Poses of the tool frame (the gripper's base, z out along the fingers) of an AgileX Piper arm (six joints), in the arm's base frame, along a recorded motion.
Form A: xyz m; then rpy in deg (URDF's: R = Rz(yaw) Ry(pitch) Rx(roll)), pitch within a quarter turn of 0, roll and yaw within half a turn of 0.
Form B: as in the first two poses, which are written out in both.
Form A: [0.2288, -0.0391, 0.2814, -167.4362, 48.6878, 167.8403]
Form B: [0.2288, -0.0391, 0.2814, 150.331, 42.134, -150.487]
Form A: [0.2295, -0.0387, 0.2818, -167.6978, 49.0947, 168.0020]
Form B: [0.2295, -0.0387, 0.2818, 150.503, 42.689, -150.619]
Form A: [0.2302, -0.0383, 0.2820, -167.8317, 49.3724, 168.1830]
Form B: [0.2302, -0.0383, 0.2820, 150.628, 43.080, -150.761]
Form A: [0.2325, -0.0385, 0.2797, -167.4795, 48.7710, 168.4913]
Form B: [0.2325, -0.0385, 0.2797, 150.845, 42.546, -151.234]
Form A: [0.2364, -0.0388, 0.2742, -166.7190, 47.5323, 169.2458]
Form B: [0.2364, -0.0388, 0.2742, 151.307, 41.487, -152.311]
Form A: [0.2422, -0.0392, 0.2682, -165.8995, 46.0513, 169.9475]
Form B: [0.2422, -0.0392, 0.2682, 151.744, 40.168, -153.414]
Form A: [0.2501, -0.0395, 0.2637, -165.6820, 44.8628, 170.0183]
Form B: [0.2501, -0.0395, 0.2637, 152.204, 39.071, -154.047]
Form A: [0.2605, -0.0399, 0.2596, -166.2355, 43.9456, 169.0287]
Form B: [0.2605, -0.0399, 0.2596, 152.641, 38.057, -153.856]
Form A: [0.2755, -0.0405, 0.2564, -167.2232, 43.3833, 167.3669]
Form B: [0.2755, -0.0405, 0.2564, 152.925, 37.249, -152.989]
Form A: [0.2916, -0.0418, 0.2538, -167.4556, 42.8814, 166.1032]
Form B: [0.2916, -0.0418, 0.2538, 152.625, 36.344, -152.019]
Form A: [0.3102, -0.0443, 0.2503, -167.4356, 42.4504, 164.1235]
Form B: [0.3102, -0.0443, 0.2503, 151.597, 35.040, -150.092]
